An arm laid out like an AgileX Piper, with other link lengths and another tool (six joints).
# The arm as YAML. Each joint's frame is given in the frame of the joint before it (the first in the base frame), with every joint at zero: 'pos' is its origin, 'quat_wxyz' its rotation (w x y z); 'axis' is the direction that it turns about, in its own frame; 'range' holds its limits. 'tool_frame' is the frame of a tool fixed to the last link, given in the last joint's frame.
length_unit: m
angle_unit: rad
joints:
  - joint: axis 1
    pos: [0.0, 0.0, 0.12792]
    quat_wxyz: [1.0, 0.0, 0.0, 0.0]
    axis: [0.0, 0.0, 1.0]
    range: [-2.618, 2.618]
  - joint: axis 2
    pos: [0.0, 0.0, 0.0]
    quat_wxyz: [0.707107, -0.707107, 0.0, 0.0]
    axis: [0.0, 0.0, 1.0]
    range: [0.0, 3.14]
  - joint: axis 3
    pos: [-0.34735, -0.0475, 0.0]
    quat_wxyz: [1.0, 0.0, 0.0, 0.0]
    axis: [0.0, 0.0, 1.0]
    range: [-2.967, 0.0]
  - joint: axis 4
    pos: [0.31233, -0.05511, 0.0]
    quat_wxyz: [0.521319, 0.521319, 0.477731, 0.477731]
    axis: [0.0, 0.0, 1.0]
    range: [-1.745, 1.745]
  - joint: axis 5
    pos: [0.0, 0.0, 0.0]
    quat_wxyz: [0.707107, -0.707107, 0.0, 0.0]
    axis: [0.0, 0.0, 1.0]
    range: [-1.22, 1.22]
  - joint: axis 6
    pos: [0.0, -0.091, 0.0]
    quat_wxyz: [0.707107, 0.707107, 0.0, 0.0]
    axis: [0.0, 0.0, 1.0]
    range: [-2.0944, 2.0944]
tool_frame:
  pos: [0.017, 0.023, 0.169]
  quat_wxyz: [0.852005, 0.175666, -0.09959, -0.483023]
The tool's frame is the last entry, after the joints.
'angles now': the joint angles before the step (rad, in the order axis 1, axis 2, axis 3, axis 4, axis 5, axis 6). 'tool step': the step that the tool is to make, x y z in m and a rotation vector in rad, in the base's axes. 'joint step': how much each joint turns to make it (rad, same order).
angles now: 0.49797, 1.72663, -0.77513, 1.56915, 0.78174, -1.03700
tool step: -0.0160, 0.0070, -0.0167, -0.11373, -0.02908, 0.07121
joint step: 0.06851, 0.00011, -0.03794, -0.16074, -0.07656, 0.11368
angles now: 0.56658, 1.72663, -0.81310, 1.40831, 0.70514, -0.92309
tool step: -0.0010, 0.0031, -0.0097, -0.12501, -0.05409, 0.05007
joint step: 0.05964, 0.00004, -0.06803, -0.23690, -0.07233, 0.19027
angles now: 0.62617, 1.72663, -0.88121, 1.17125, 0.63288, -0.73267
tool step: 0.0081, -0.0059, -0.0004, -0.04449, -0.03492, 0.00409
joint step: 0.00122, -0.00756, -0.02292, -0.10093, -0.02023, 0.07060
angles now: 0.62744, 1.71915, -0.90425, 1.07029, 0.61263, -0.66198
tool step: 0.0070, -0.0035, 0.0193, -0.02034, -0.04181, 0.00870
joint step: -0.00005, -0.03806, -0.03793, -0.11606, 0.01226, 0.09675
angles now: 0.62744, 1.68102, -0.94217, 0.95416, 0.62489, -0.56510
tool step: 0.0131, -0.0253, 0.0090, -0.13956, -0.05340, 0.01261
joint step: 0.00001, -0.03269, -0.07357, -0.32802, 0.05180, 0.25244
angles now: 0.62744, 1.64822, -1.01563, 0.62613, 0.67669, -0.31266
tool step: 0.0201, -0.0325, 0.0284, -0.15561, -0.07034, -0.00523
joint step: -0.00003, -0.04012, -0.11463, -0.31869, 0.13314, 0.23131
